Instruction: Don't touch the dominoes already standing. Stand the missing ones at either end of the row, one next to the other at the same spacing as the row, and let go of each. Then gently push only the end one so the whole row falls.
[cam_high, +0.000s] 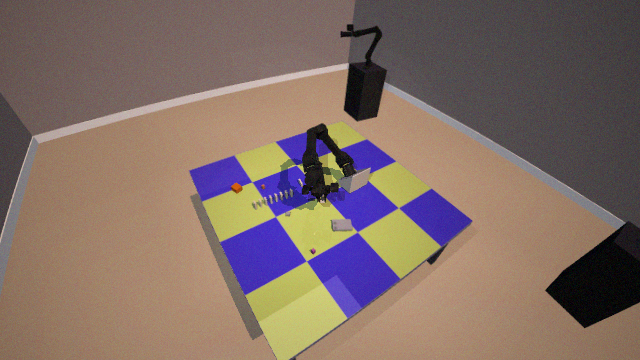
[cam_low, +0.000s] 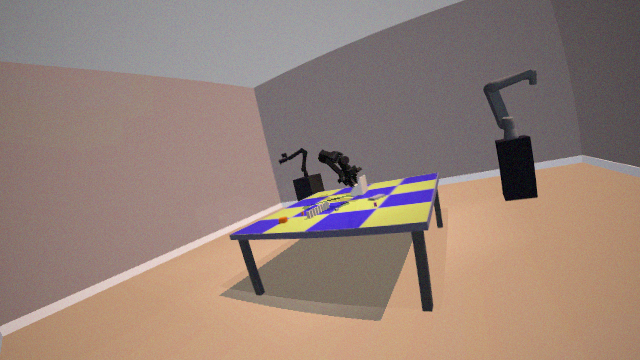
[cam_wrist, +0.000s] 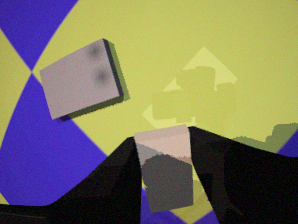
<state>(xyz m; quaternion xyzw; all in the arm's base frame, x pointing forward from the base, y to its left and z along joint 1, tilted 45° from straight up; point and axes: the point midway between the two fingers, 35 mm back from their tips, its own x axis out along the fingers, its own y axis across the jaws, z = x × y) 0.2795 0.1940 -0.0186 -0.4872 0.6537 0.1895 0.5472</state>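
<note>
The flat grey slab is 7 cm behind my gripper tip, 10 cm to the left of it and 12 cm below it. From my gripper tip the other things lie so: small magenta piece: 15 cm ahead, 18 cm to the left, 11 cm below; then small grey piece: 16 cm ahead, 9 cm to the right, 12 cm below; then small red piece: 22 cm ahead, 35 cm to the right, 11 cm below.
</note>
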